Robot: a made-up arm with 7 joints. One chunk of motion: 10 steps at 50 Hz.
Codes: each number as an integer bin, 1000 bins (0 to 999) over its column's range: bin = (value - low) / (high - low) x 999, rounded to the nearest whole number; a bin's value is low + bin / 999 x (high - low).
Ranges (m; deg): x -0.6..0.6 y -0.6..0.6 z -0.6..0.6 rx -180..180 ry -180..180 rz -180..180
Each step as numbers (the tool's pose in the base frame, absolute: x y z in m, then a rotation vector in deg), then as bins.
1 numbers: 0.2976 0.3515 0.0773 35.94 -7.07 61.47
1 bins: 747 792 564 599 480 670
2 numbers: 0.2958 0.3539 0.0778 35.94 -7.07 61.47
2 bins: 746 794 564 599 480 670
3 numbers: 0.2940 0.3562 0.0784 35.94 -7.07 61.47
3 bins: 744 796 565 599 480 670
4 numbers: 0.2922 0.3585 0.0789 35.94 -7.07 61.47
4 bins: 743 798 565 599 480 670
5 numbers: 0.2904 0.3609 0.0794 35.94 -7.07 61.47
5 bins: 741 800 566 599 480 670
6 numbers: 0.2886 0.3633 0.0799 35.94 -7.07 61.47
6 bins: 740 802 566 599 480 670
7 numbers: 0.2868 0.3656 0.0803 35.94 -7.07 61.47
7 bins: 738 804 566 599 480 670
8 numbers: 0.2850 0.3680 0.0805 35.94 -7.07 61.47
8 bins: 737 806 567 599 480 670
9 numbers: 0.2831 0.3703 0.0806 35.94 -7.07 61.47
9 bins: 735 808 567 599 480 670
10 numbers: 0.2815 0.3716 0.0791 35.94 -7.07 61.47
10 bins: 734 809 565 599 480 670
